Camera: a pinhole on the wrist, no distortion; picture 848 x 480 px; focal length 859.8 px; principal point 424.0 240.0 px. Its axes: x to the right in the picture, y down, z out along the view. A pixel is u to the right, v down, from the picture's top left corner.
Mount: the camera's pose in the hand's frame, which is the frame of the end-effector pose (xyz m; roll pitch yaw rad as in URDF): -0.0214 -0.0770 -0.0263 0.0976 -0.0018 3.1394
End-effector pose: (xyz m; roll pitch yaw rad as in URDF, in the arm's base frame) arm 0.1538 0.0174 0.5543 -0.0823 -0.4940 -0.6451
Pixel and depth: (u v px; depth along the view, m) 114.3 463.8 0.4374
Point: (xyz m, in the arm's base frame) 0.0190 -0.0226 0.9983
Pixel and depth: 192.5 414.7 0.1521
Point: 0.0671 -0.0202 0.6827
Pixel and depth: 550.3 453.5 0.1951
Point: -0.0048 0.0221 0.6899
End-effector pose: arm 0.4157 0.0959 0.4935 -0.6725 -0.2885 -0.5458
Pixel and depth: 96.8 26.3 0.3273
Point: 0.5595 0.2534 0.7203
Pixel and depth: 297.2 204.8 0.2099
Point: 0.4213 0.1810 0.6613
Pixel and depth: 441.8 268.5 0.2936
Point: 0.3968 0.2487 0.7206
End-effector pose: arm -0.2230 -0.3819 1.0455 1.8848 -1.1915 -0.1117
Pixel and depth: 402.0 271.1 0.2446
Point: -0.1328 -0.5814 0.9851
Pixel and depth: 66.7 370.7 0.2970
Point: -0.0512 -0.6339 1.0766
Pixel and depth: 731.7 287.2 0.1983
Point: -0.1636 -0.5322 0.9163
